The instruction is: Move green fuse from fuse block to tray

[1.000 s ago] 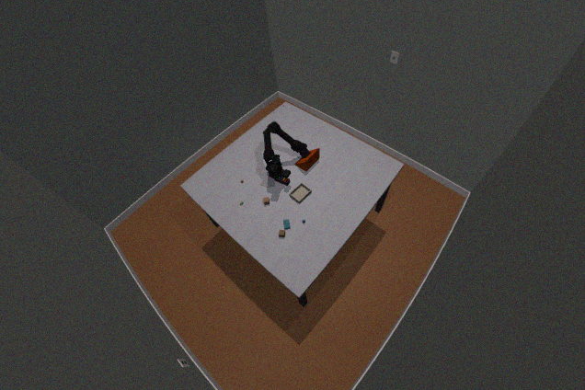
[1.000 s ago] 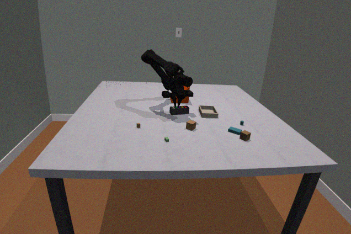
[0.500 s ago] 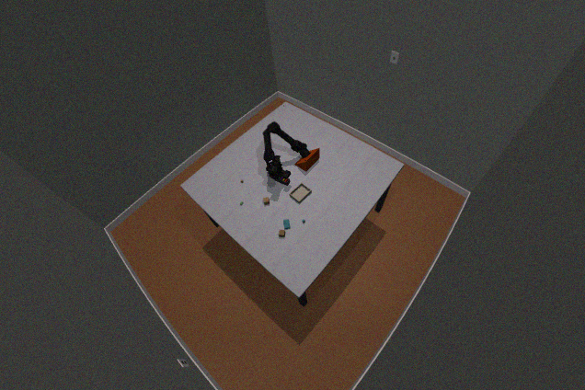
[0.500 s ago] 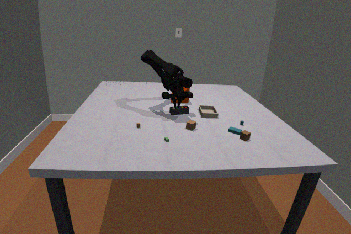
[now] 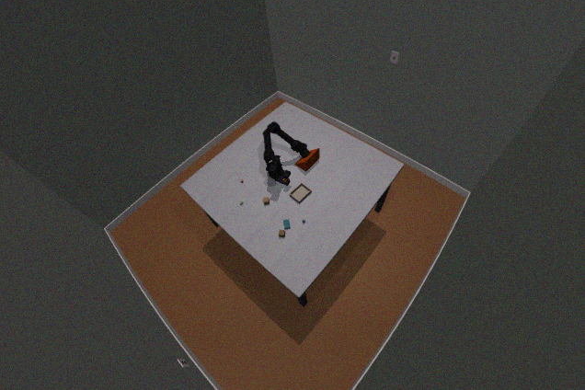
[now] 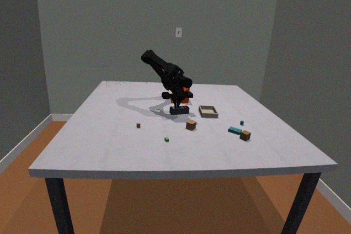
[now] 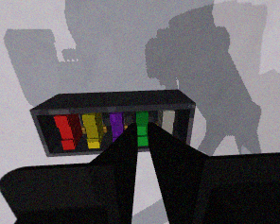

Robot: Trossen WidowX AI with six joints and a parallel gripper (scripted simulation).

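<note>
Now: the beige tray 10 mm ahead of my gripper tip, 200 mm to the left of it and 30 mm below it. The rest, counted from my gripper tip: brown cube: 190 mm ahead, 230 mm to the right, 20 mm below; teal bar: 260 mm ahead, 280 mm to the left, 30 mm below; green fuse: 330 mm ahead, 100 mm to the right, 30 mm below.
</note>
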